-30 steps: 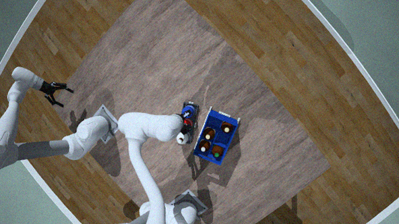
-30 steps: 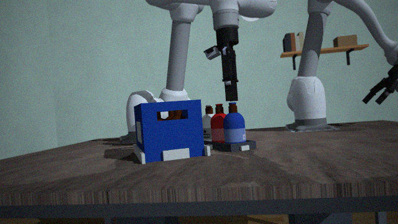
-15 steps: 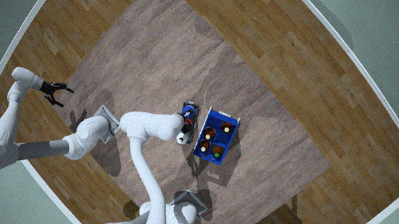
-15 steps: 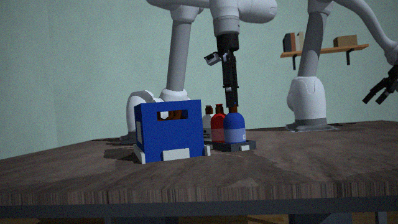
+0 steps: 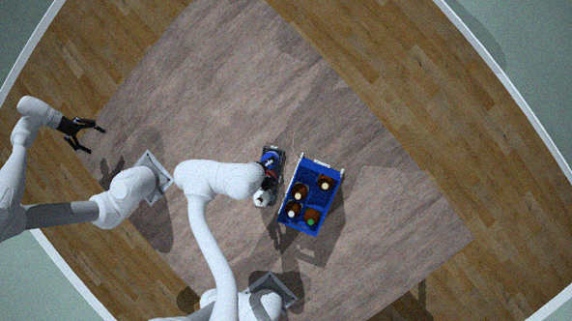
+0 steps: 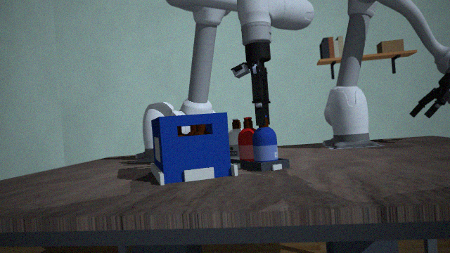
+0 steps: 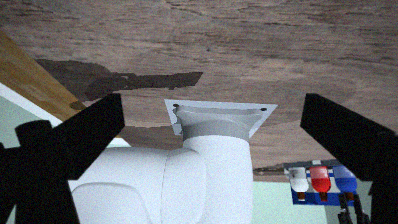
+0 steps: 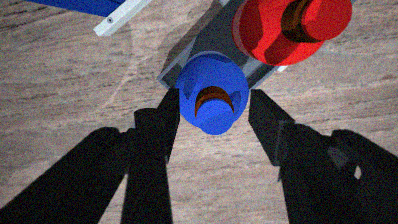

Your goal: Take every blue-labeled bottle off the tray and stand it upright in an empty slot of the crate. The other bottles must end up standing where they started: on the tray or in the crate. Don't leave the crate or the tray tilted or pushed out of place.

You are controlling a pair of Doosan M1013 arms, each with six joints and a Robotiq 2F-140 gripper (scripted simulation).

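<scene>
Now: the blue-labeled bottle 80 mm below my right hand. Also, from my right hand: white bottle 150 mm behind, 90 mm to the right, 80 mm below; red bottle 70 mm behind, 50 mm to the right, 80 mm below; dark tray 70 mm behind, 50 mm to the right, 150 mm below.
</scene>
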